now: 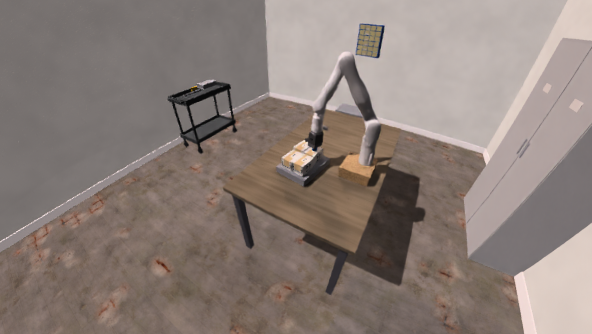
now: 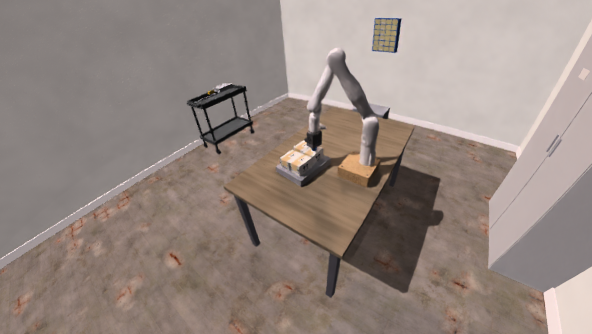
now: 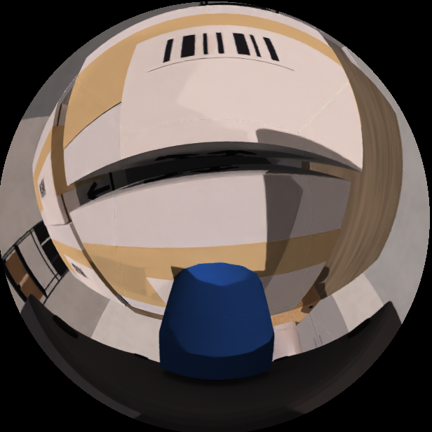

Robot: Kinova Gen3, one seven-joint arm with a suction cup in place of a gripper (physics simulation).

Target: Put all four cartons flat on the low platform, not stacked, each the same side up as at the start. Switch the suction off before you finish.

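Seen in the pictures: hand, tool point: (image 1: 314, 151) (image 2: 313, 150); arm's base, link origin: (image 1: 364, 161) (image 2: 366, 161).
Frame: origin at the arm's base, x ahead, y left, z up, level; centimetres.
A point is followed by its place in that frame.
Note:
Four white and tan cartons stand in a close two-by-two group on the low grey platform (image 1: 291, 175) {z -4.5, x 33.8, y 39.9 cm} (image 2: 289, 174) {z -4.1, x 34.0, y 39.4 cm}. My gripper (image 1: 314, 148) {z 3.1, x 32.6, y 16.1 cm} (image 2: 314, 148) (image 3: 220, 274), a blue suction cup, is shut on the top of the back right carton (image 1: 318, 154) {z 2.9, x 28.1, y 17.3 cm} (image 2: 318, 153) {z 2.9, x 28.3, y 16.2 cm} (image 3: 200, 215). That carton looks flat and about level with its neighbours; its underside is hidden. The front right carton (image 1: 306, 165) {z 3.2, x 26.9, y 33.1 cm} (image 2: 304, 165) {z 2.5, x 26.9, y 31.8 cm} (image 3: 225, 95) is across a narrow dark gap. The front left carton (image 1: 290, 159) {z 4.3, x 38.1, y 35.7 cm} (image 3: 46, 167) and back left carton (image 1: 300, 145) {z 4.3, x 43.4, y 18.0 cm} (image 3: 75, 260) are on the other side. None looks stacked.
The wooden table (image 1: 320, 212) {z -8.5, x 3.0, y 51.0 cm} (image 2: 315, 212) {z -8.4, x 2.3, y 49.8 cm} surrounds the platform. The wooden base block (image 1: 356, 172) {z -0.8, x -0.2, y 13.7 cm} (image 2: 356, 172) {z -0.3, x -0.8, y 13.6 cm} of my arm stands to the right of the platform. A black cart (image 1: 207, 130) (image 2: 227, 131) stands on the floor beyond the table's left side.

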